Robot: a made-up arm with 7 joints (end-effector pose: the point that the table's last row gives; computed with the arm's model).
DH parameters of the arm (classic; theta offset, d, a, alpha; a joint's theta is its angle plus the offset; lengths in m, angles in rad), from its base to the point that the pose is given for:
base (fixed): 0 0.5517 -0.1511 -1.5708
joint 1: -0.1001 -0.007 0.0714 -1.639
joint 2: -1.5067 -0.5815 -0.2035 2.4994
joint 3: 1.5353 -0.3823 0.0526 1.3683
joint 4: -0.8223 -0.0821 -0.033 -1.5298
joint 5: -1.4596 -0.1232 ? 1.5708
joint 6: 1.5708 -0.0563 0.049 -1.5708
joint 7: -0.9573 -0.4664 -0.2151 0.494
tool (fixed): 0.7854 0.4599 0 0
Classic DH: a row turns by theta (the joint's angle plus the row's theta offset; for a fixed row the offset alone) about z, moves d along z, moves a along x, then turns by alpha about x.
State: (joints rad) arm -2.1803 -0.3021 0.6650 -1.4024 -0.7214 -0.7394 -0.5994
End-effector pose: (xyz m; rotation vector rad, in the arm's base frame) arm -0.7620 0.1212 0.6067 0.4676 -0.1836 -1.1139
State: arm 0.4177 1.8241 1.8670 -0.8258 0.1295 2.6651 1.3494
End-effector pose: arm -0.1640 -0.0217 1.0864 -1.2637 1.4961 0.2954
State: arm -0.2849 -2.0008 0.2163 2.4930 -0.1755 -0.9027 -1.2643
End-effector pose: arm 0.0254 0.0082 1.0912 -0.4214 0.8962 1.3311
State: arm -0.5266 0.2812 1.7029 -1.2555 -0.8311 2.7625 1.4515
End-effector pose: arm -0.2605 -0.3527 1.2202 -1.4979 -0.2966 1.6748
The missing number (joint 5, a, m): 0.0591
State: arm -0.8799 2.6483 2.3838 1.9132 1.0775 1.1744 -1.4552
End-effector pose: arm -0.8298 -0.1915 0.5018 -2.4278 -1.1223 0.9579
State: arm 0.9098 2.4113 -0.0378 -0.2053 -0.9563 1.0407 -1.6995
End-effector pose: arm -0.1615 -0.1343 0.6674 0.4270 -1.3656 1.0184
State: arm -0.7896 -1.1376 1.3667 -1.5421 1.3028 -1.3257 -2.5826
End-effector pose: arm -0.1077 0.5046 0.8938 -1.3764 0.5789 -1.7813
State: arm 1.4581 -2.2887 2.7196 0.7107 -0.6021 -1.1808 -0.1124
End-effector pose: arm -0.0720 0.5819 0.6943 -0.0672 0.7391 -0.8627
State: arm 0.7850 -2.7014 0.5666 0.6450 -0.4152 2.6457 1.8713
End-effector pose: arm -0.2014 0.4856 0.9629 1.5205 0.0377 -1.8158
